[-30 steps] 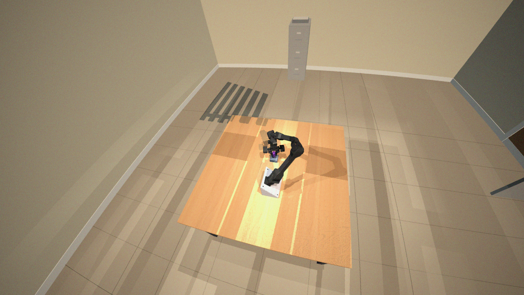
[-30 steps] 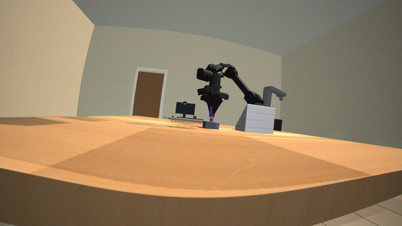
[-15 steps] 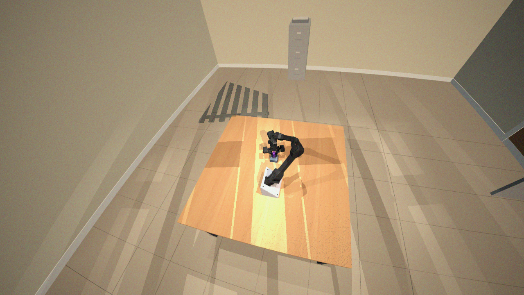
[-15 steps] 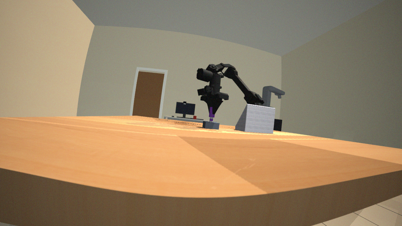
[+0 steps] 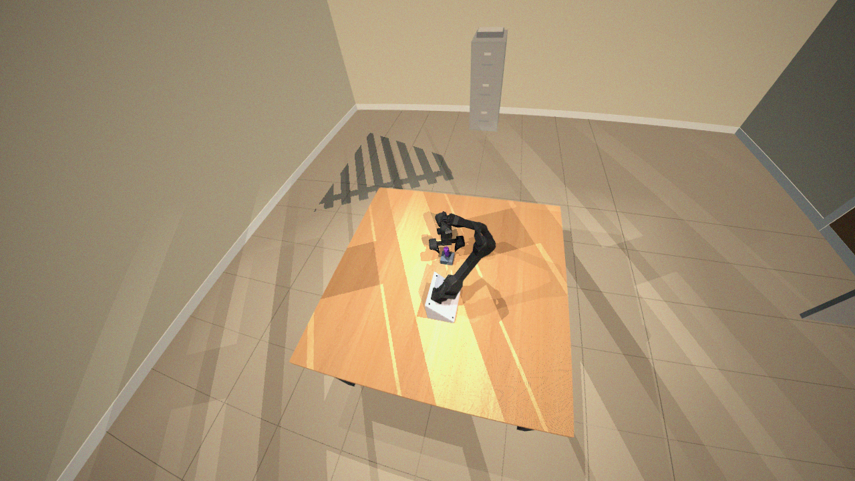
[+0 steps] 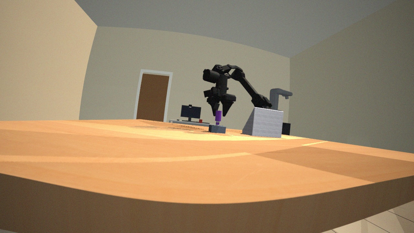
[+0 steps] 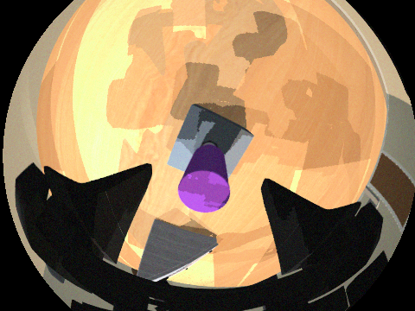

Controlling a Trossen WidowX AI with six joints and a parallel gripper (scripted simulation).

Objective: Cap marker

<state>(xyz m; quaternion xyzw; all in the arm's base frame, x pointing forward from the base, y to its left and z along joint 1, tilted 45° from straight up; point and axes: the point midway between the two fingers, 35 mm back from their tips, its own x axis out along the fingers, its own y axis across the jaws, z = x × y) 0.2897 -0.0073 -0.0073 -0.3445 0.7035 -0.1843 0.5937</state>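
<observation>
My gripper tip is right at the purple cap. Round my gripper tip: grey holder block (6 cm below).
</observation>
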